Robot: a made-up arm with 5 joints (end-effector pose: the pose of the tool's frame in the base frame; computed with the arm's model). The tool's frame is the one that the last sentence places. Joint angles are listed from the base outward.
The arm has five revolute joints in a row. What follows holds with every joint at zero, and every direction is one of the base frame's. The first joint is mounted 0.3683 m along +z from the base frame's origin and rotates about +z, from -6.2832 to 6.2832 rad. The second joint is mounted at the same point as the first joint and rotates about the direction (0, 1, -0.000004), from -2.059 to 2.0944 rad. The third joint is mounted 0.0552 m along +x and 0.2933 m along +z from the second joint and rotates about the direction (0, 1, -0.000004), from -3.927 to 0.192 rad. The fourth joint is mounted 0.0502 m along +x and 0.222 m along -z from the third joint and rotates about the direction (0, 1, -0.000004), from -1.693 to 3.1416 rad. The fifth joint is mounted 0.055 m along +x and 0.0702 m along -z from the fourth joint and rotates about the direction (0, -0.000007, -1), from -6.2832 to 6.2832 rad. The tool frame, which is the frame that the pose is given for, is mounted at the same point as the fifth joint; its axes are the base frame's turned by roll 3.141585, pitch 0 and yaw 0 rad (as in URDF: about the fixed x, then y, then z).
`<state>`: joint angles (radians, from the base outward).
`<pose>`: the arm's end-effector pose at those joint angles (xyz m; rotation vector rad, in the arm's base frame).
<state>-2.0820 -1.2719 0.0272 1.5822 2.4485</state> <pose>0.0044 0.0079 0.3994 -1.9442 -2.3344 -0.5089</pose>
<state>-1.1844 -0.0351 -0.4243 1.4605 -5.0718</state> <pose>0.0599 -0.1471 0.4025 1.0000 -2.5562 -1.5014</pose>
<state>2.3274 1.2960 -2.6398 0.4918 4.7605</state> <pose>-0.4214 0.4464 0.3889 0.9016 -2.4377 -1.0852</pose>
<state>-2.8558 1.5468 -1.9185 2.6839 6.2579</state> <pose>-0.3195 -0.0939 0.1384 -0.1288 0.8216 0.2454</pose>
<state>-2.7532 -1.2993 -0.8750 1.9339 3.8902</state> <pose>0.0401 0.0164 0.6124 2.9484 -0.5369 -0.3050</pose>
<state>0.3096 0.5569 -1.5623 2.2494 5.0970</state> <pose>0.3499 0.1119 0.4369 -1.6245 -1.5070 1.4385</pose>
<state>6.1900 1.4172 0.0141 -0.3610 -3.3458</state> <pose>0.0500 -0.0047 0.1961 0.1152 -2.0732 -0.1824</pose>
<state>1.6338 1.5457 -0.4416 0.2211 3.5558</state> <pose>-0.0040 0.0641 0.1053 1.1868 -1.6988 1.3812</pose>
